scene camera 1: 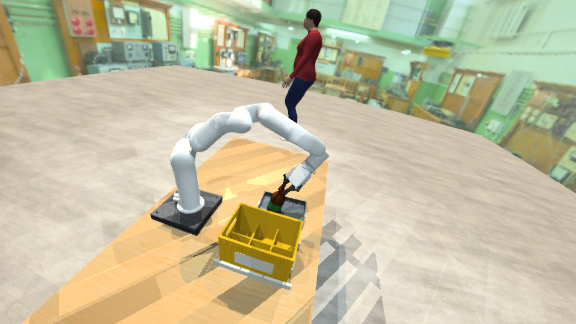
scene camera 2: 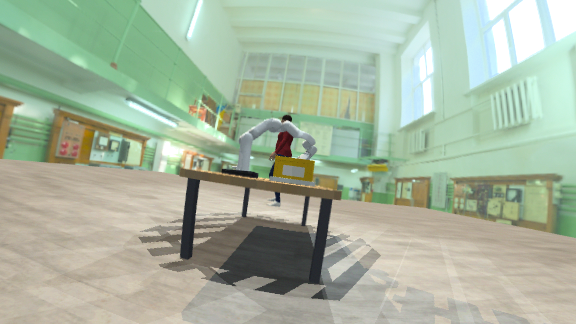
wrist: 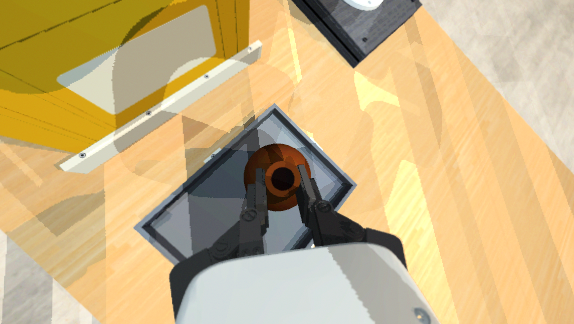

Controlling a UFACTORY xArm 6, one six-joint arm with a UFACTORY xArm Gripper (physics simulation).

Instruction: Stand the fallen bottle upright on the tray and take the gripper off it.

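Pixels of known places: gripper, between the fingertips: (scene camera 1: 280, 192) (wrist: 280, 178); arm's base, origin of its link: (scene camera 1: 191, 204) (scene camera 2: 242, 171).
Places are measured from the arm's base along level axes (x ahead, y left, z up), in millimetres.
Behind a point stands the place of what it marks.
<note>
A brown bottle (scene camera 1: 276, 199) {y 98, x 404, z 75 mm} (wrist: 278, 200) {y 143, x 431, z 86 mm} with a green label stands about upright over the grey tray (scene camera 1: 298, 201) {y 230, x 522, z -22 mm} (wrist: 164, 249) {y 88, x 558, z -11 mm}, towards one end of it. Its lower part is hidden behind the crate in the first scene view, and whether its base touches the tray floor cannot be told. My gripper (scene camera 1: 283, 190) {y 130, x 417, z 98 mm} (wrist: 280, 178) {y 130, x 417, z 98 mm} is shut on the bottle's neck, one finger on each side, and comes in at a slant. In the wrist view the open mouth of the bottle shows between the fingertips. The bottle and the tray do not show in the second scene view.
A yellow crate (scene camera 1: 256, 261) {y -238, x 396, z 66 mm} (scene camera 2: 294, 162) {y -237, x 384, z 108 mm} (wrist: 235, 25) {y -43, x 291, z 39 mm} with compartments stands beside the tray, with a pale rail (scene camera 1: 250, 272) {y -245, x 380, z -7 mm} (wrist: 172, 104) {y -43, x 419, z -10 mm} along its foot. The dark arm base plate (scene camera 1: 210, 216) {y -18, x 110, z -26 mm} (wrist: 350, 42) {y 73, x 115, z -4 mm} is across the wooden table (scene camera 1: 150, 280) {y -359, x 39, z -37 mm}. A person (scene camera 1: 308, 50) (scene camera 2: 285, 143) stands behind the table.
</note>
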